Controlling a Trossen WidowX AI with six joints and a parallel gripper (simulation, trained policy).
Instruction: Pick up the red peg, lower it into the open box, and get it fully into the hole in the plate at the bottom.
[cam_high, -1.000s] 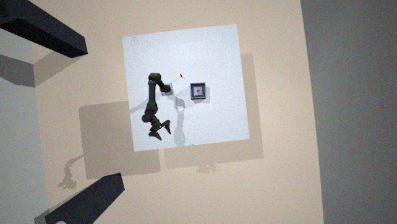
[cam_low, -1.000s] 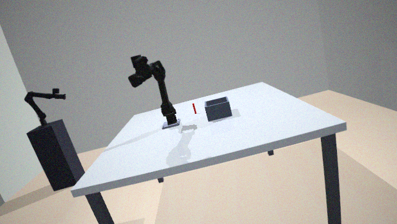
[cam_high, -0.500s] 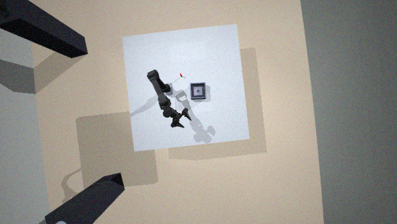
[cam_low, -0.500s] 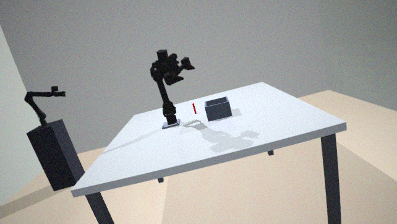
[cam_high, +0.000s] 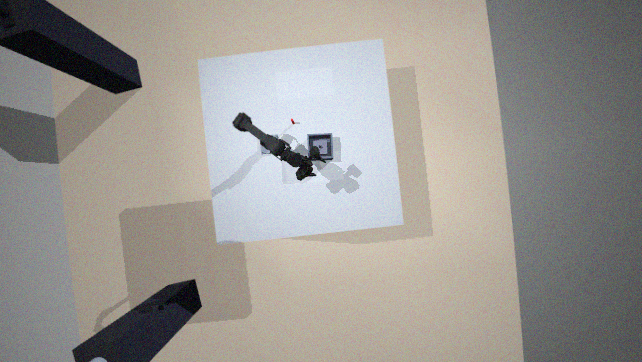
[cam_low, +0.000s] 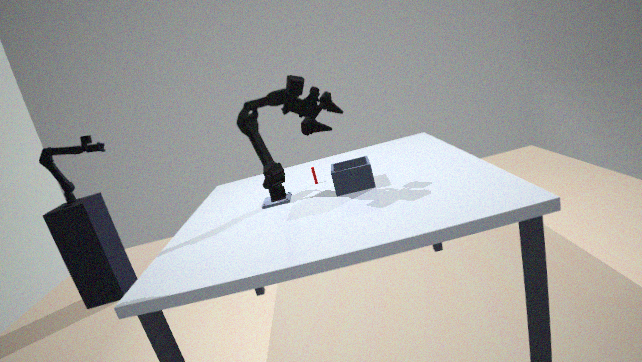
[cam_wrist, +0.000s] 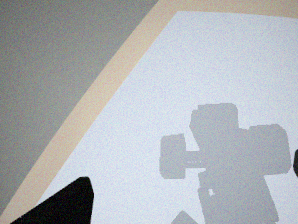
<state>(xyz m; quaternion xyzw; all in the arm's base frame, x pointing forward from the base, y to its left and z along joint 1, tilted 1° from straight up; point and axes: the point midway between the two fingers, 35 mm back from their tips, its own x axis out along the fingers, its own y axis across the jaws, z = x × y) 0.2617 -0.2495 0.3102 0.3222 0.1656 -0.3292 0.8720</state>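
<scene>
My gripper tip is 37 cm to the right of the red peg, 26 cm above it and 10 cm past it. Also, from my gripper tip: plate 26 cm below, 16 cm to the left, 3 cm ahead; grey box 28 cm below, 16 cm to the left, 3 cm ahead.
</scene>
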